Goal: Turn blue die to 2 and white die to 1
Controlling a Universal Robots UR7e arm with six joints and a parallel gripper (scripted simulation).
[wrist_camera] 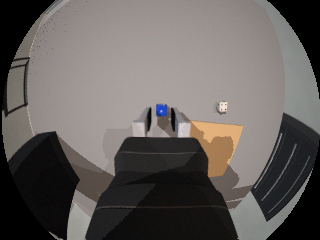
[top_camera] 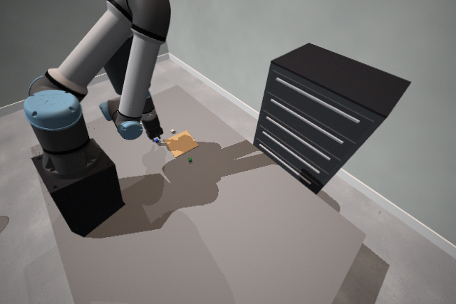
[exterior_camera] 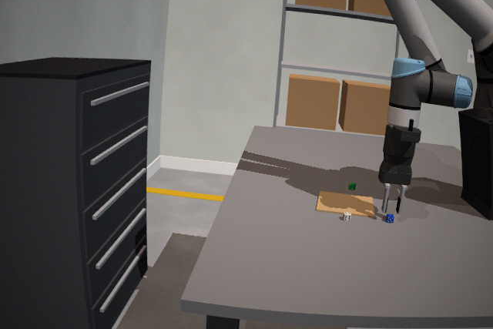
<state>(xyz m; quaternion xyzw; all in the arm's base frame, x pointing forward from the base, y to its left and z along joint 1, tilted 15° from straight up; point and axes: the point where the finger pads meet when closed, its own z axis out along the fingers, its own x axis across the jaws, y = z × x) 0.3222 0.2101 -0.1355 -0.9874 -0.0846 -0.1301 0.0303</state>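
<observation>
The blue die is 30 mm below my hand. Round my hand: orange mat 110 mm ahead, 70 mm to the right, 40 mm below; green die 110 mm ahead, 200 mm to the right, 30 mm below; white die 100 mm ahead, 30 mm to the left, 30 mm below.
</observation>
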